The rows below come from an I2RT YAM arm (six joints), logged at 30 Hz.
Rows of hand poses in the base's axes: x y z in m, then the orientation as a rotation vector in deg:
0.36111, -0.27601, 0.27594, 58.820, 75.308, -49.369
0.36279, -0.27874, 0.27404, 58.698, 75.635, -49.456
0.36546, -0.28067, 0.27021, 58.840, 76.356, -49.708
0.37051, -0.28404, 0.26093, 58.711, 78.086, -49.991
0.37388, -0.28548, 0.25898, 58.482, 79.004, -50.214
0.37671, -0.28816, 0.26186, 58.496, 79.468, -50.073
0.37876, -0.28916, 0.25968, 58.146, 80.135, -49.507
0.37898, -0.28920, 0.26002, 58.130, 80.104, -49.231
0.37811, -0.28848, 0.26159, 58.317, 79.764, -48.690
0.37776, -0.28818, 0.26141, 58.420, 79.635, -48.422
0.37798, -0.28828, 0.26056, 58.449, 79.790, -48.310
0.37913, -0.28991, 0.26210, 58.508, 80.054, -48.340
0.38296, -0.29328, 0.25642, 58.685, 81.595, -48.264
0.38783, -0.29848, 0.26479, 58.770, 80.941, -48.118
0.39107, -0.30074, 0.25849, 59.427, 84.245, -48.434
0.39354, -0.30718, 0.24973, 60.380, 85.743, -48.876
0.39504, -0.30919, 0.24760, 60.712, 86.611, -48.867
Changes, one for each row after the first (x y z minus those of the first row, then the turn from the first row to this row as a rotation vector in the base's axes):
0.00168, -0.00273, -0.00190, 0.054, 0.308, 0.093
0.00435, -0.00466, -0.00573, 0.422, 0.964, 0.011
0.00940, -0.00803, -0.01501, 1.116, 2.429, 0.288
0.01277, -0.00947, -0.01696, 1.355, 3.267, 0.485
0.01560, -0.01215, -0.01408, 1.652, 3.538, 0.659
0.01765, -0.01315, -0.01626, 1.970, 3.786, 1.353
0.01787, -0.01319, -0.01592, 2.043, 3.619, 1.524
0.01700, -0.01247, -0.01435, 2.186, 3.052, 1.671
0.01665, -0.01217, -0.01453, 2.284, 2.799, 1.745
0.01687, -0.01227, -0.01538, 2.423, 2.853, 1.827
0.01802, -0.01390, -0.01384, 2.585, 3.060, 1.827
0.02185, -0.01727, -0.01952, 3.514, 4.159, 2.077
0.02672, -0.02247, -0.01115, 3.288, 3.577, 1.983
0.02996, -0.02473, -0.01745, 5.284, 6.150, 2.043
0.03243, -0.03117, -0.02621, 6.498, 7.385, 1.485
0.03393, -0.03318, -0.02834, 7.156, 7.993, 1.452

